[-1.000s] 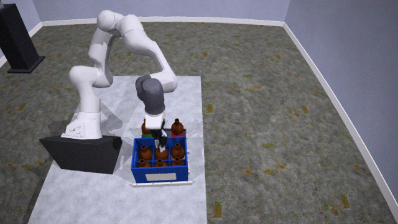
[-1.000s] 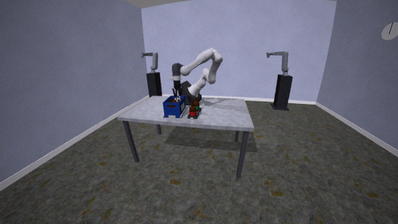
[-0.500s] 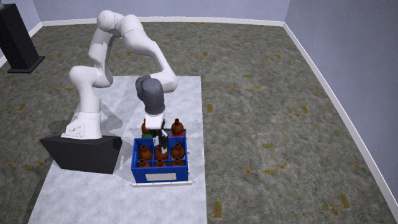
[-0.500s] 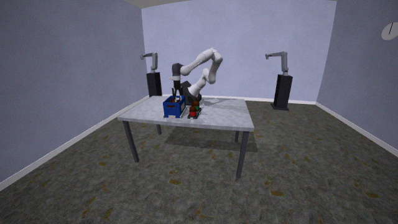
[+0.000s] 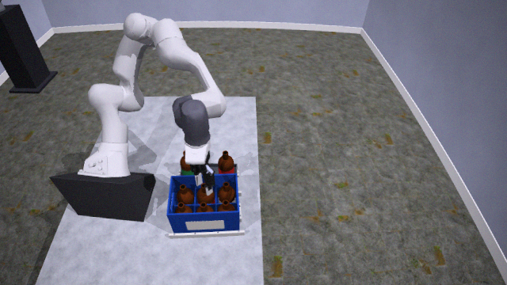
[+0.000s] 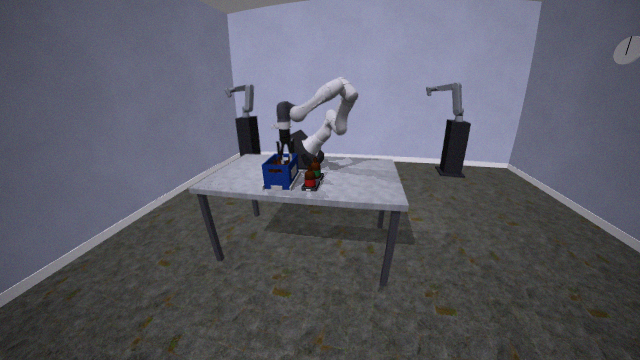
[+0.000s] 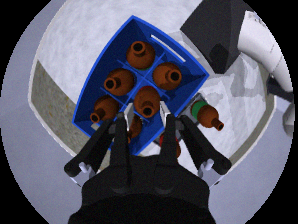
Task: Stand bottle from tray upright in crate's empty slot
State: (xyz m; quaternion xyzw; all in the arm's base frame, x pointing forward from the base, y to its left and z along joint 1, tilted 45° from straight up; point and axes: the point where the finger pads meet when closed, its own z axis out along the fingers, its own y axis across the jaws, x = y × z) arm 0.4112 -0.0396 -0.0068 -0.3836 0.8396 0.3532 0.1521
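Now: the bottle 9 cm below my hand. Round my hand: dark tray: 2 cm behind, 19 cm to the left, 16 cm below; then crate: 1 cm ahead, 4 cm to the right, 9 cm below.
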